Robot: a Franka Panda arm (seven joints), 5 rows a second.
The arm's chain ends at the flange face. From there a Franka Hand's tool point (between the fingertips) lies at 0.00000 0.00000 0.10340 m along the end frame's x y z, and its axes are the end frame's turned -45 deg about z.
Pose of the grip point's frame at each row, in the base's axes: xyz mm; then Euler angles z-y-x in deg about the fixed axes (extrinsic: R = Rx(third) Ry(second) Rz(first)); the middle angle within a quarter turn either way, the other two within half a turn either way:
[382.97, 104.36, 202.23, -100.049, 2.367, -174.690]
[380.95, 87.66, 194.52, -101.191, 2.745, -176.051]
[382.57, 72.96, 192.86, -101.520, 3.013, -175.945]
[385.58, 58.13, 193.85, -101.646, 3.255, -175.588]
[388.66, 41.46, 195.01, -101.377, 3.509, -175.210]
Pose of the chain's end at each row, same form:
[378.70, 94.80, 305.10, -55.049, 2.367, -174.690]
[376.00, 80.55, 297.56, -56.191, 2.745, -176.051]
[377.14, 65.66, 295.86, -56.520, 3.013, -175.945]
[379.71, 50.19, 296.78, -56.646, 3.255, -175.588]
[382.33, 32.84, 297.86, -56.377, 3.509, -175.210]

